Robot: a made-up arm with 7 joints.
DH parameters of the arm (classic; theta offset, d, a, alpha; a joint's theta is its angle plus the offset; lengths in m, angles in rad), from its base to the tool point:
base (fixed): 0 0.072 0 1.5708
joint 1: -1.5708 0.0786 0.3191 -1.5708
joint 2: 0 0.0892 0.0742 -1.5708
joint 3: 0 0.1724 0.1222 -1.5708
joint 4: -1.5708 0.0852 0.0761 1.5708
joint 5: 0 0.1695 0.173 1.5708
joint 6: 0 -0.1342 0.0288 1.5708
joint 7: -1.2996 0 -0.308 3.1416
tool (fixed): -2.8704 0.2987 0 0
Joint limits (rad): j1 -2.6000..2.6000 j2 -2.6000..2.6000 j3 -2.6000..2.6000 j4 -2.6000..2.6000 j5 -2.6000..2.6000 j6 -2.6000..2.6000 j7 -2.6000..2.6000
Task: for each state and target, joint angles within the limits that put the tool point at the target. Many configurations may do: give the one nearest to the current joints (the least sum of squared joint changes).
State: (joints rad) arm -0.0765 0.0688 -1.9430 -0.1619 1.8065 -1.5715 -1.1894
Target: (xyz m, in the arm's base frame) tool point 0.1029 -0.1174 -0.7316
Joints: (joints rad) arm -0.5729 0.0215 -2.0189 0.0699 2.3023 -1.7408 -1.4103
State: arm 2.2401 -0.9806 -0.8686 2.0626 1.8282 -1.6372 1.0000
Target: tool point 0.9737 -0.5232 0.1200
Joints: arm 1.9000 -1.2972 -0.6856 2.0034 1.8328 -1.9455 0.8967
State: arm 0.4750 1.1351 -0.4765 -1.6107 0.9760 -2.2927 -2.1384
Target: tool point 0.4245 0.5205 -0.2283
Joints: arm 0.7338 0.6305 -0.7588 -1.3127 1.1980 -2.5331 -2.3374
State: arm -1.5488 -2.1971 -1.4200 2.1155 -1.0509 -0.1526 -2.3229
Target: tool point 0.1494 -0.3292 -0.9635
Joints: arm -1.0405 -2.2282 -1.3502 2.1279 -0.9015 -0.1161 -2.4092
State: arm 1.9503 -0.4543 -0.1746 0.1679 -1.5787 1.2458 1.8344
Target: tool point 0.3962 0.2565 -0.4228
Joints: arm 1.1523 -0.3929 -0.0202 0.0012 -1.1799 1.0246 1.7037
